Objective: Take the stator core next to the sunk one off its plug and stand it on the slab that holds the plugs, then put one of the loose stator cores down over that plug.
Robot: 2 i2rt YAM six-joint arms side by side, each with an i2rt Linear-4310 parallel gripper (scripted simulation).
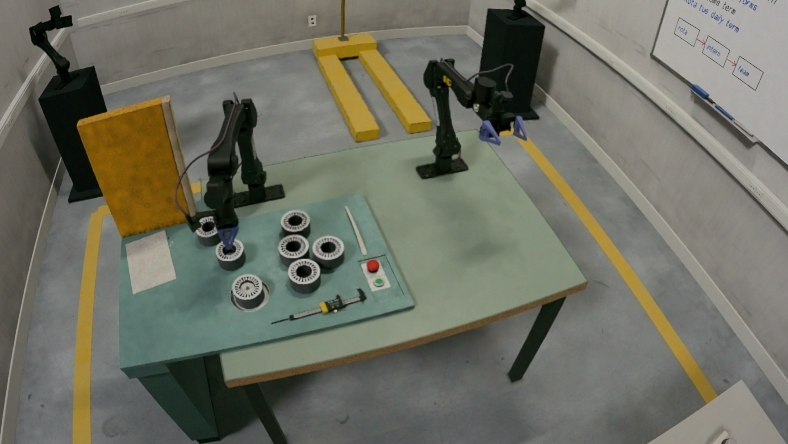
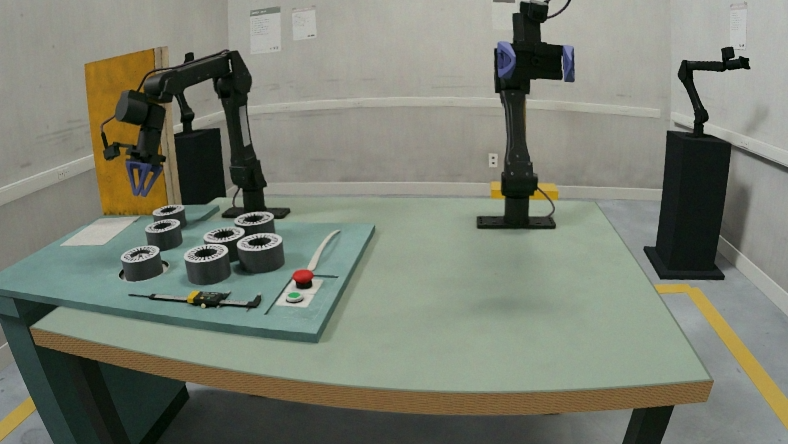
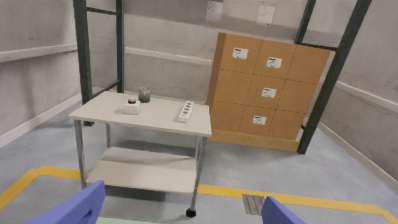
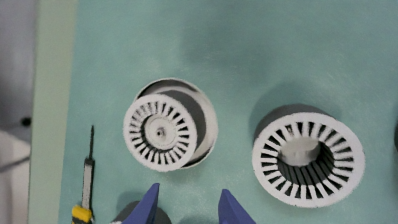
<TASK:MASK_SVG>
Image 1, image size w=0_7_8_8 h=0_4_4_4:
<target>my left gripper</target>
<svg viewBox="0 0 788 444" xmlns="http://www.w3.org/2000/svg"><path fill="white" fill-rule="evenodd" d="M493 96L493 105L490 108L484 107L480 112L480 118L483 123L480 127L479 139L500 146L501 141L498 137L500 132L510 132L512 128L510 126L511 122L514 122L513 136L527 141L522 117L501 111L502 104L499 100L495 100Z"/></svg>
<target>paper sheet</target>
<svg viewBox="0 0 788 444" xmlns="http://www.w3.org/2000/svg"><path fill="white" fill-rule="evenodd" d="M165 230L126 244L133 294L176 279Z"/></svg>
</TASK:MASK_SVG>
